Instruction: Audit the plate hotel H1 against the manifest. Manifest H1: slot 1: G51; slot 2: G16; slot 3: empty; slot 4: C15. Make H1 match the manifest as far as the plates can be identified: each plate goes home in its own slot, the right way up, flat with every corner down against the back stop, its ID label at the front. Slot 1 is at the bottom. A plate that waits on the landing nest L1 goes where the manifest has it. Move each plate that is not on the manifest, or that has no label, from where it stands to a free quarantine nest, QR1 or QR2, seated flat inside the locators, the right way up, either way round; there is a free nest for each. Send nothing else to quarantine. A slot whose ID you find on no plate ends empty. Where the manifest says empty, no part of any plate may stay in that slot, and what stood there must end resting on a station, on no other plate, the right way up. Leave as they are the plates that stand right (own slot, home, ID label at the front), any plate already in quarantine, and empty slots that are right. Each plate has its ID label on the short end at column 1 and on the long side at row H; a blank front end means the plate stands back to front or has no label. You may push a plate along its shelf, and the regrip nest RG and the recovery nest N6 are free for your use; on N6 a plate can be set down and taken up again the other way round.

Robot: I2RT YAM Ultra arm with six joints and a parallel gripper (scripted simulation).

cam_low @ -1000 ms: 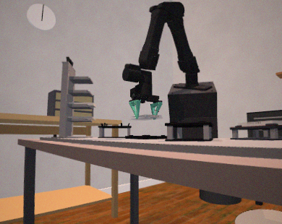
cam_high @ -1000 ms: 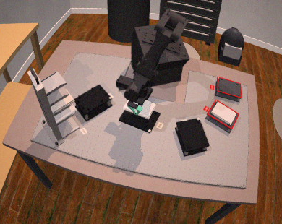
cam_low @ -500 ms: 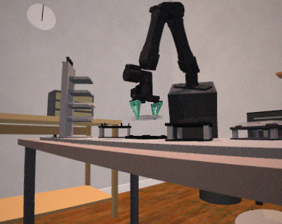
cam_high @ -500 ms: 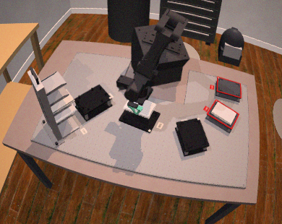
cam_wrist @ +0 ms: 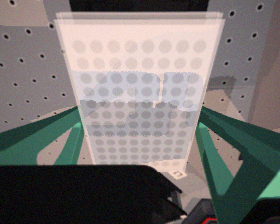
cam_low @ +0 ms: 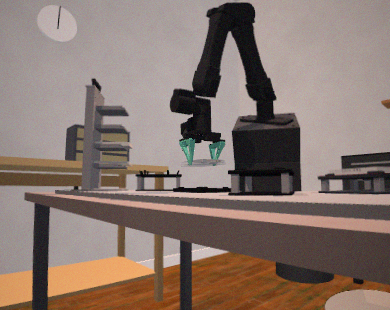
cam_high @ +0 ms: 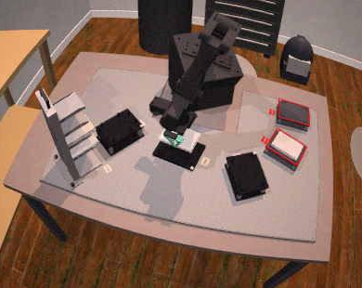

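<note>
The recovery nest N6 is 80 mm below my hand. From my hand the other things lie so: RG label: 190 mm to the right, 90 mm below, 90 mm behind; then black regrip nest: 250 mm to the right, 30 mm below; then N6 tag: 100 mm to the left, 90 mm below, 20 mm ahead.
</note>
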